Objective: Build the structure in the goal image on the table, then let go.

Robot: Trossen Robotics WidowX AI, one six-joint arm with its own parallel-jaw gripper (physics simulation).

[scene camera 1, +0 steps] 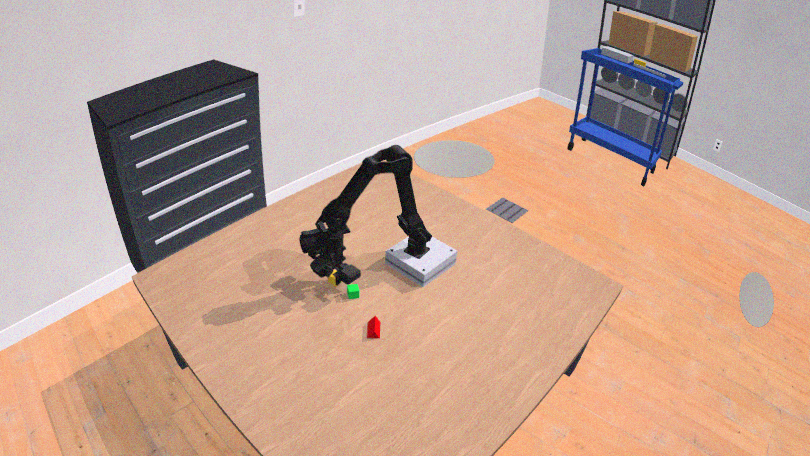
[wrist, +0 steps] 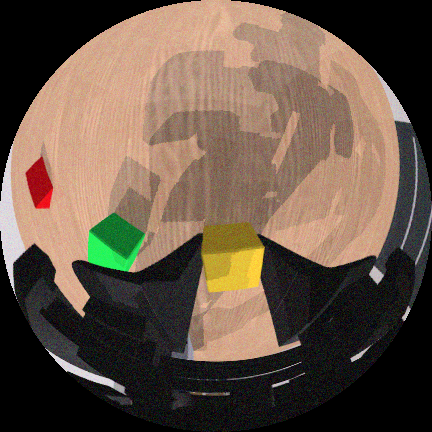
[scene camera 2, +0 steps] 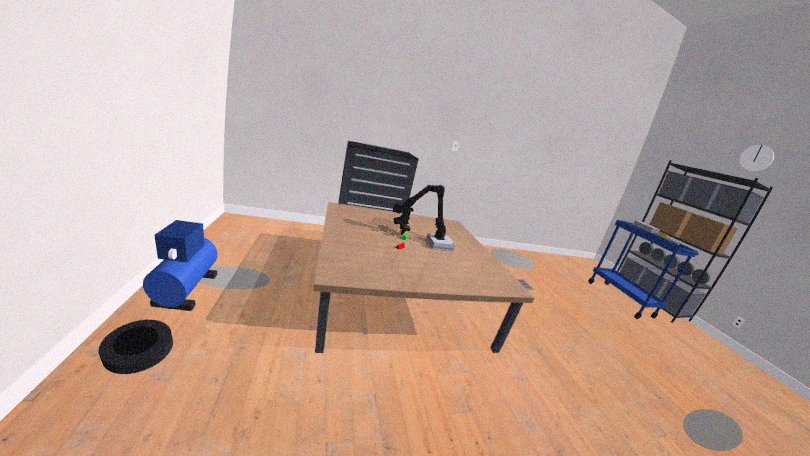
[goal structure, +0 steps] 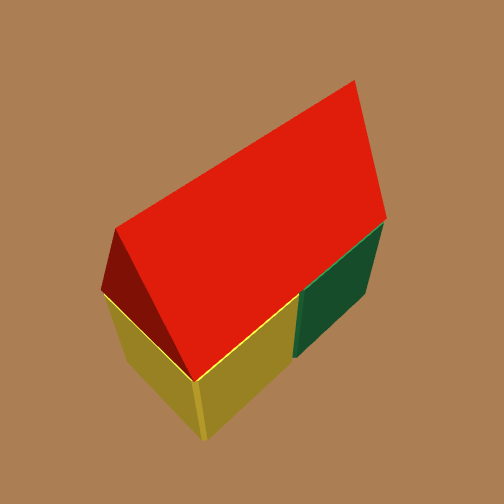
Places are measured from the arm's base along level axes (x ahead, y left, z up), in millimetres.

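Pixels of known places: gripper, fingertip midpoint: (scene camera 1: 333, 281) (wrist: 228, 239) (scene camera 2: 401, 233); arm's base at its link origin: (scene camera 1: 416, 250) (scene camera 2: 439, 237).
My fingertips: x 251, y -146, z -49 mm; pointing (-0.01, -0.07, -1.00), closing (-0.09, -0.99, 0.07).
Note:
Ahead of a thing's pixels: the offset from my fingertips to its top centre. Level surfaces: height alone.
A yellow cube @[6 mm back, 1 mm left, 28 mm up] (scene camera 1: 332, 277) (wrist: 232, 260) is between the two fingertips of my gripper (wrist: 228, 239), which is shut on it; both fingers touch its sides in the wrist view. Whether the cube touches the table is hard to tell. A green cube @[4 mm ahead, 85 mm left, 27 mm up] (scene camera 1: 353, 291) (scene camera 2: 404, 237) (wrist: 115, 242) stands on the table beside the gripper, left of the left finger in the wrist view and apart from the yellow cube. A red triangular block @[85 mm ahead, 224 mm left, 23 mm up] (scene camera 1: 373, 327) (scene camera 2: 400, 246) (wrist: 40, 183) lies on the table farther out, beyond the green cube.
The arm's pale base plate (scene camera 1: 420, 260) (scene camera 2: 440, 243) stands on the wooden table @[7 mm down] (scene camera 1: 453, 362) (scene camera 2: 362, 271). A dark drawer cabinet (scene camera 1: 187, 164) (scene camera 2: 378, 172) stands behind the table. A blue cart (scene camera 1: 615, 141) (scene camera 2: 629, 288) stands off to the right. The arm's shadow falls across the table.

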